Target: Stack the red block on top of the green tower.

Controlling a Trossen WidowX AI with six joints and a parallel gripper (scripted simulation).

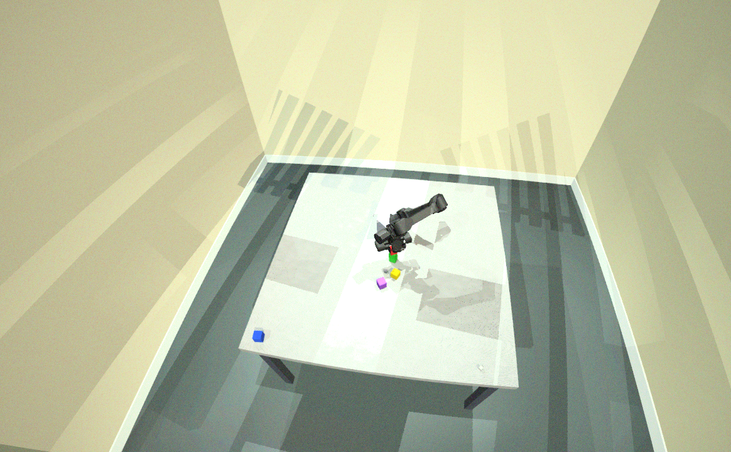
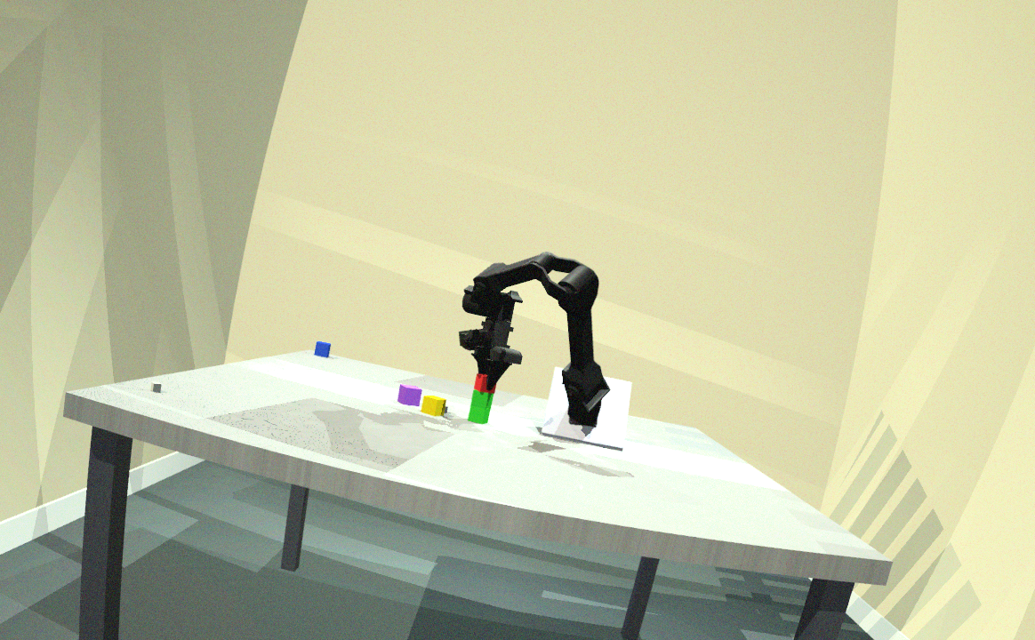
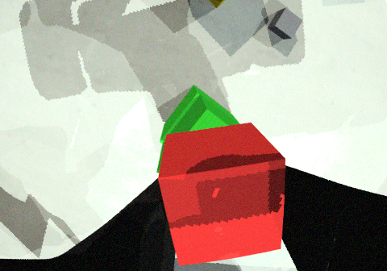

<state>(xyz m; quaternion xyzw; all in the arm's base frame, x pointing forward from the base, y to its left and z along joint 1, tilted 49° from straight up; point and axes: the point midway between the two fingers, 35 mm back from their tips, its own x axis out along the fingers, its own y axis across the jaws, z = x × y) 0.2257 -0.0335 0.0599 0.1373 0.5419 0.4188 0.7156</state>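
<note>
The red block is 10 mm above my gripper tip. Also, from my gripper tip: yellow block: 100 mm ahead, 30 mm to the left, 60 mm below; purple block: 170 mm ahead, 40 mm to the right, 60 mm below; tiny grey cube: 80 mm ahead, 30 mm to the right, 70 mm below.
</note>
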